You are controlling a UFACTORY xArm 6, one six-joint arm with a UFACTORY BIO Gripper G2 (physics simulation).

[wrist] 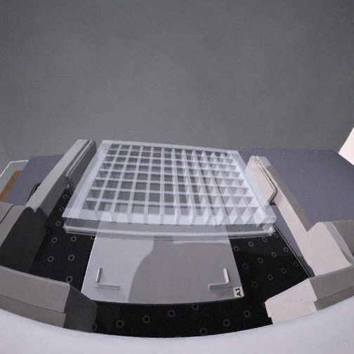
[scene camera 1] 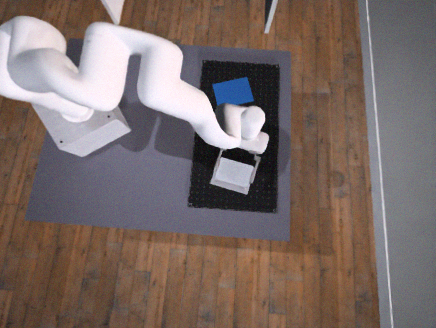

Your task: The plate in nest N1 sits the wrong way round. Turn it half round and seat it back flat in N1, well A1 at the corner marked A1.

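Observation:
The clear plate has a grid of wells and is raised above the nest, roughly level. My gripper is shut on the plate, one finger at each short side. Nest N1 is a light grey block below the plate, with L-shaped corner guides on its near edge in the wrist view. The A1 label is at its near right corner there. The plate hides the far part of the nest. I cannot make out well A1 on the plate.
A blue rectangle lies on the same black perforated board, on the other side of my wrist. The board lies on a grey-purple mat. The robot's base stands at the left.

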